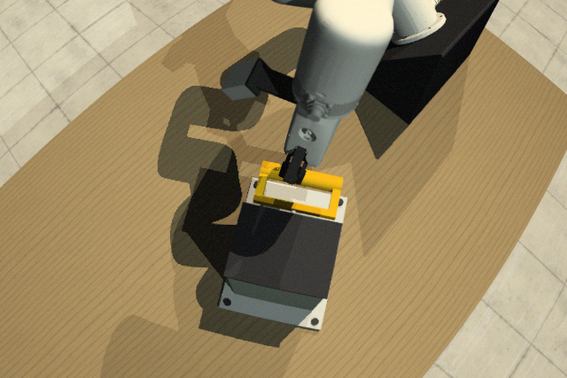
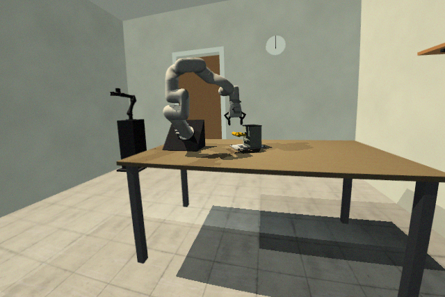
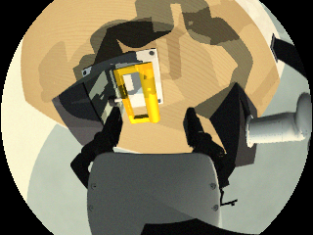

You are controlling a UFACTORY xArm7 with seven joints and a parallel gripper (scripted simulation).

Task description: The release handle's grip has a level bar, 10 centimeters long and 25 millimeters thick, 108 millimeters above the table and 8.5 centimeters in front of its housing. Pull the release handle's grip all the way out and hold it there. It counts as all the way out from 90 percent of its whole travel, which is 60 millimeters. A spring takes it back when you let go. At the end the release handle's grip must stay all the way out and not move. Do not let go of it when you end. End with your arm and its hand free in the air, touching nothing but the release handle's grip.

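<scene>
Now: the base plate 90 mm ahead of my hand, 50 mm to the left of it and 180 mm below it.
</scene>
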